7 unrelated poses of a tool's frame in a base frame.
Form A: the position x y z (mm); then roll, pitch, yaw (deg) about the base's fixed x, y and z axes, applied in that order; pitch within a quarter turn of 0, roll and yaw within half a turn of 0.
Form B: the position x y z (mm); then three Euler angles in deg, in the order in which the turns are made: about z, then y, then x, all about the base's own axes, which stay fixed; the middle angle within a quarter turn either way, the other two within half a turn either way. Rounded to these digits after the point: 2 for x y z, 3 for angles.
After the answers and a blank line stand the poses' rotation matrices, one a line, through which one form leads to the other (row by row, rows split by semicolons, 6 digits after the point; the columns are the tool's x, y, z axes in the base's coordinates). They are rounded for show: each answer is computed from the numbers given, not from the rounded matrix.
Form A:
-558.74, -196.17, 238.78, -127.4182, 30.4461, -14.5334
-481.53, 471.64, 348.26, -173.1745, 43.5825, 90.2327
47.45, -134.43, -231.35, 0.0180, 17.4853, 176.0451
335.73, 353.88, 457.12, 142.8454, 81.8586, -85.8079
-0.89, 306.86, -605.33, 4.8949, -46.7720, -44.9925
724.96, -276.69, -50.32, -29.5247, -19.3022, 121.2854
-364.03, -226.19, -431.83, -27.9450, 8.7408, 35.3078
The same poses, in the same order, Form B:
-558.74, -196.17, 238.78, 33.005, -5.667, -121.763
-481.53, 471.64, 348.26, -90.170, -6.665, 136.398
47.45, -134.43, -231.35, 175.849, -17.441, -1.263
335.73, 353.88, 457.12, 89.210, -41.302, -98.641
-0.89, 306.86, -605.33, -53.745, -35.011, -33.573
724.96, -276.69, -50.32, 120.616, -15.770, 31.422
-364.03, -226.19, -431.83, 35.186, -9.282, -27.783

0.834520 -0.542057 -0.098744; -0.216341 -0.487191 0.846074; -0.506728 -0.684703 -0.523840
-0.002942 0.993237 -0.116065; 0.724376 -0.077899 -0.684989; -0.689398 -0.086090 -0.719249
-0.951523 -0.069065 -0.299724; 0.065784 -0.997612 0.021037; -0.300461 0.000300 0.953794
0.010352 -0.751171 -0.660027; -0.141238 -0.654543 0.742715; -0.989922 0.085532 -0.112870
0.484363 0.660467 -0.573738; -0.484236 0.748577 0.452932; 0.728634 0.058442 0.682405
-0.490111 -0.828208 -0.271777; 0.806553 -0.312658 -0.501714; 0.330551 -0.465098 0.821231
0.806581 -0.568691 -0.161298; 0.571256 0.679745 0.460014; -0.151965 -0.463181 0.873138

